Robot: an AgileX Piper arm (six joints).
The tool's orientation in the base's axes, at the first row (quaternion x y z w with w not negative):
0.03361 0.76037 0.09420 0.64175
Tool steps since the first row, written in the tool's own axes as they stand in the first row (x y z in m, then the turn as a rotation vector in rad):
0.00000 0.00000 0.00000 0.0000 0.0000 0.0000
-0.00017 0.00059 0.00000 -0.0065 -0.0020 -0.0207
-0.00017 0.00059 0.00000 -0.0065 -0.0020 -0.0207
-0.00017 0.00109 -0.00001 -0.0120 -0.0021 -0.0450
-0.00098 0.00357 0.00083 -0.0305 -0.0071 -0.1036
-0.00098 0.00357 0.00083 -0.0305 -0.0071 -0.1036
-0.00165 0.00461 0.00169 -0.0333 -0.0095 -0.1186
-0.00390 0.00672 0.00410 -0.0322 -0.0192 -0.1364
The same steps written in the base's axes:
0.00000 0.00000 0.00000 0.0000 0.0000 0.0000
-0.00001 0.00055 0.00027 -0.0191 -0.0052 0.0092
-0.00001 0.00055 0.00027 -0.0191 -0.0052 0.0092
-0.00006 0.00104 0.00037 -0.0420 -0.0086 0.0184
0.00074 0.00341 0.00148 -0.0960 -0.0226 0.0447
0.00074 0.00341 0.00148 -0.0960 -0.0226 0.0447
0.00163 0.00440 0.00219 -0.1100 -0.0269 0.0493
0.00424 0.00633 0.00438 -0.1270 -0.0380 0.0493

